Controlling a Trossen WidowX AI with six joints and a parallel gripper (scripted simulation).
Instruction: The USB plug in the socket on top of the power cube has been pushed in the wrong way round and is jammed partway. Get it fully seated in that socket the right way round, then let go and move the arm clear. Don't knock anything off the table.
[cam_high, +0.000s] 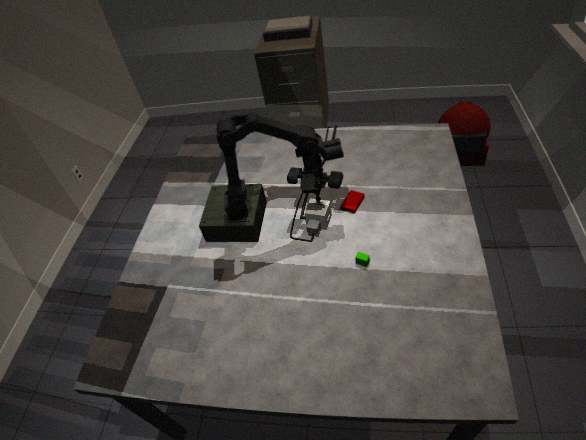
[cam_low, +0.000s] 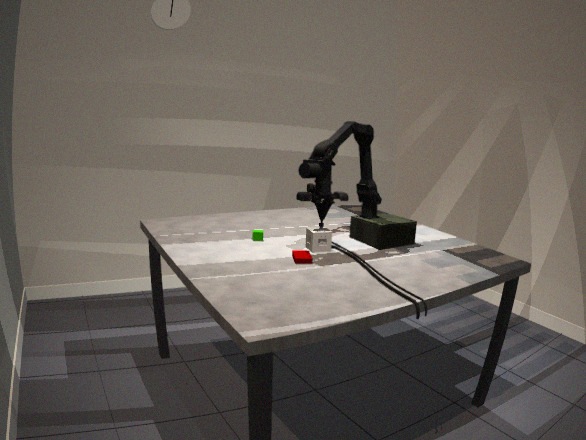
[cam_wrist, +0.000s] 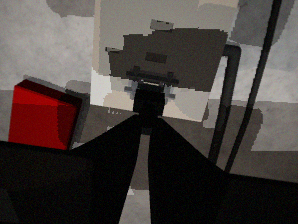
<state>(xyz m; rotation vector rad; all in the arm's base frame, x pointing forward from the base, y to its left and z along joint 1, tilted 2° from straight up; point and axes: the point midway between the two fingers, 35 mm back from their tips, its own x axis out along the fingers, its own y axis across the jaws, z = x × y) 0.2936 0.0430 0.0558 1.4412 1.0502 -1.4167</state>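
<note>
Now: gripper tip 2 cm above the dark USB plug. Round my gripper tip: small green cube (13 cm ahead, 23 cm to the right, 10 cm below); red block (13 cm ahead, 6 cm to the left, 11 cm below).
</note>
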